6 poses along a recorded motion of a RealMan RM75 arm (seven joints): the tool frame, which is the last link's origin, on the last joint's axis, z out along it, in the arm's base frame.
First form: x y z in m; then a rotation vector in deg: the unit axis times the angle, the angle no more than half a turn.
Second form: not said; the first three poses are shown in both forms.
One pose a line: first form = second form
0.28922, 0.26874, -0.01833, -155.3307, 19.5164, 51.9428 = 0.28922, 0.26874, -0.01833, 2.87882, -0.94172, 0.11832, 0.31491
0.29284, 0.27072, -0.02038, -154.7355, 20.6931, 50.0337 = 0.29284, 0.27072, -0.02038, 2.86120, -0.94388, 0.12623, 0.30520
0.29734, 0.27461, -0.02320, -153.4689, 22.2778, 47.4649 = 0.29734, 0.27461, -0.02320, 2.83055, -0.94630, 0.13737, 0.29267
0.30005, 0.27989, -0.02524, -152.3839, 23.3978, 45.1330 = 0.30005, 0.27989, -0.02524, 2.80370, -0.94860, 0.14565, 0.28096
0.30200, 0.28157, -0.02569, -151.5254, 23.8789, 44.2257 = 0.30200, 0.28157, -0.02569, 2.78631, -0.94915, 0.14958, 0.27703
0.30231, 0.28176, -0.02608, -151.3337, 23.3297, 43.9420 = 0.30231, 0.28176, -0.02608, 2.78034, -0.94998, 0.14645, 0.27584
